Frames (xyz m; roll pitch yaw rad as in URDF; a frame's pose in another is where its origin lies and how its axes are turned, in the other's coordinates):
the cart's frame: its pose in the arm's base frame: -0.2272 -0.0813 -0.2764 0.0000 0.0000 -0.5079
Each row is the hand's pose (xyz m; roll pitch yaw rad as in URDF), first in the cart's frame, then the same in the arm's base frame.
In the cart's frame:
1: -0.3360 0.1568 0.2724 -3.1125 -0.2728 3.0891
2: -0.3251 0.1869 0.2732 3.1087 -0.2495 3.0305
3: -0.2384 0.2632 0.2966 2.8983 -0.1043 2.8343
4: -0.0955 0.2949 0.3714 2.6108 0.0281 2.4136
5: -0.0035 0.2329 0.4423 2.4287 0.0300 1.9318
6: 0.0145 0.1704 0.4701 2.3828 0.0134 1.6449
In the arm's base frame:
1: -0.4445 0.2191 -0.0040 -3.1125 -0.2728 2.5812
2: -0.4204 0.2401 -0.0032 3.1087 -0.2495 2.5226
3: -0.3075 0.2646 0.0202 2.8983 -0.1043 2.3264
4: -0.1672 0.2228 0.0950 2.6108 0.0281 1.9057
5: -0.1170 0.1239 0.1659 2.4287 0.0300 1.4239
6: -0.1317 0.0605 0.1937 2.3828 0.0134 1.1370

